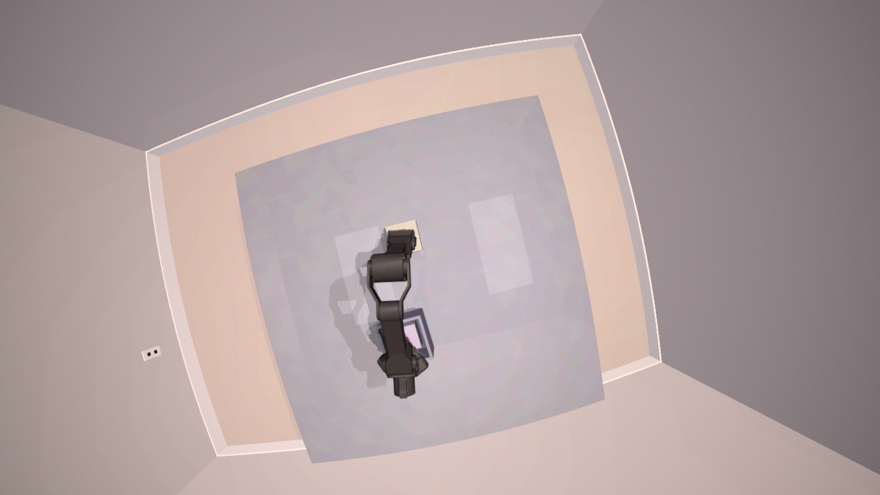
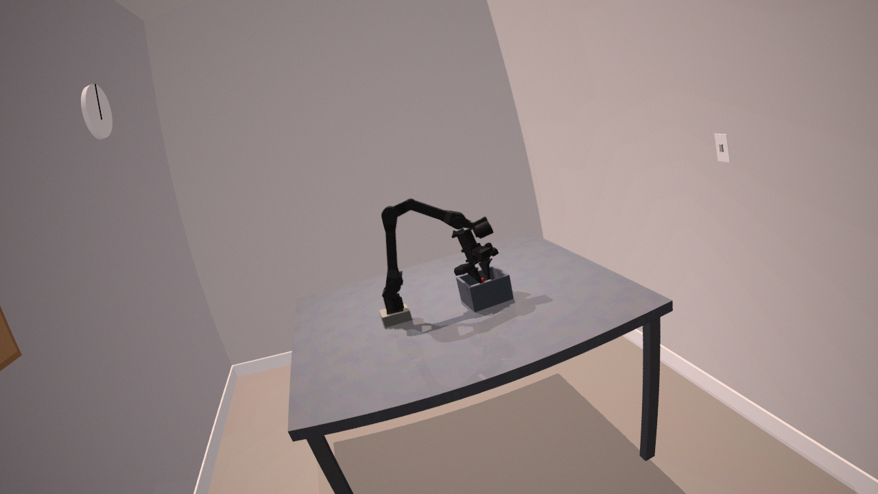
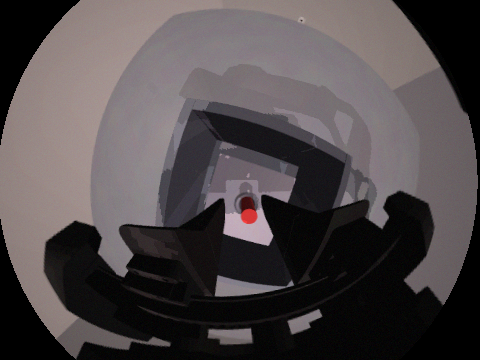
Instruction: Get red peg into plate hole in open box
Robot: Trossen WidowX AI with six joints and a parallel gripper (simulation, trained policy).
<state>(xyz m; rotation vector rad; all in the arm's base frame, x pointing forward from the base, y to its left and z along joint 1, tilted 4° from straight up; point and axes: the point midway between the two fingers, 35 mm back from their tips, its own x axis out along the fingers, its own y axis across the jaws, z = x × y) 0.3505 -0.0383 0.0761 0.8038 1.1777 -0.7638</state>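
Now: the red peg 10 mm behind my gripper tip, 10 mm to the left of it and 30 mm below it. From my gripper tip the other things lie so: dark box (10 mm behind, 10 mm to the left, 50 mm below); then pale plate (10 mm behind, 10 mm to the left, 30 mm below).
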